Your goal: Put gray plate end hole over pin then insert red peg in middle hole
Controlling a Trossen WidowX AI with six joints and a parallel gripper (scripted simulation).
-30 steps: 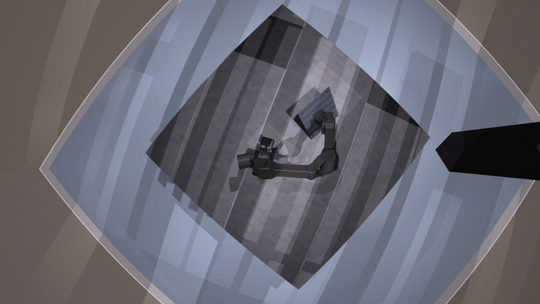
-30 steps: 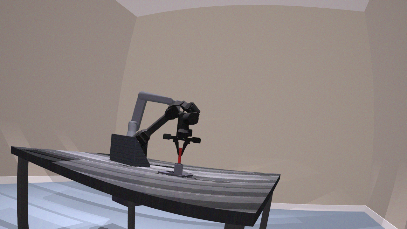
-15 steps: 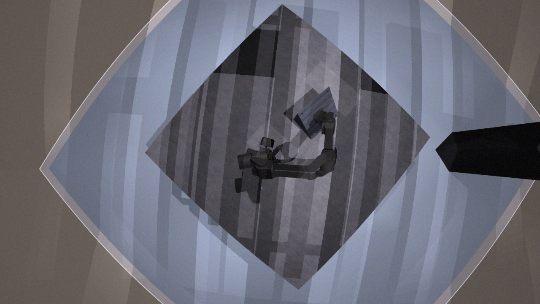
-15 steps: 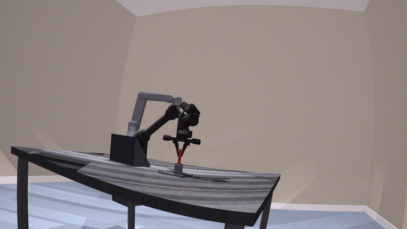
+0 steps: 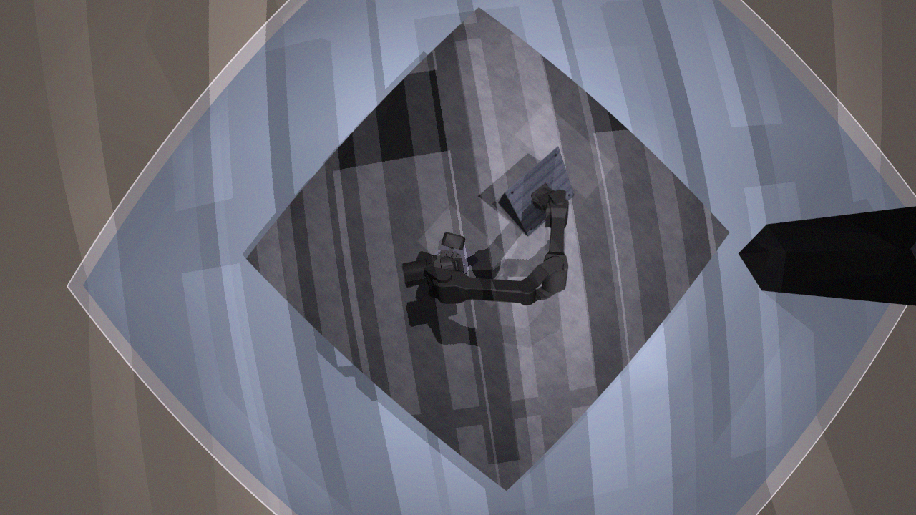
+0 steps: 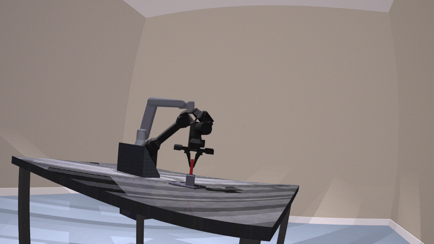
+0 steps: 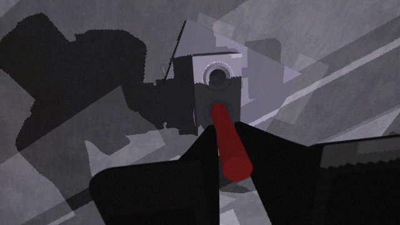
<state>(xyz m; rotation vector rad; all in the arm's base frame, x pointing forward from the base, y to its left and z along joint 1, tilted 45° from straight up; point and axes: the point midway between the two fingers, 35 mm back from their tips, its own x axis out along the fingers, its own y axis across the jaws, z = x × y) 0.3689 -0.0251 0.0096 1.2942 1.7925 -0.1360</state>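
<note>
Right now the red peg is right at my gripper tip. Also, from my gripper tip: gray plate: 5 cm below.
</note>
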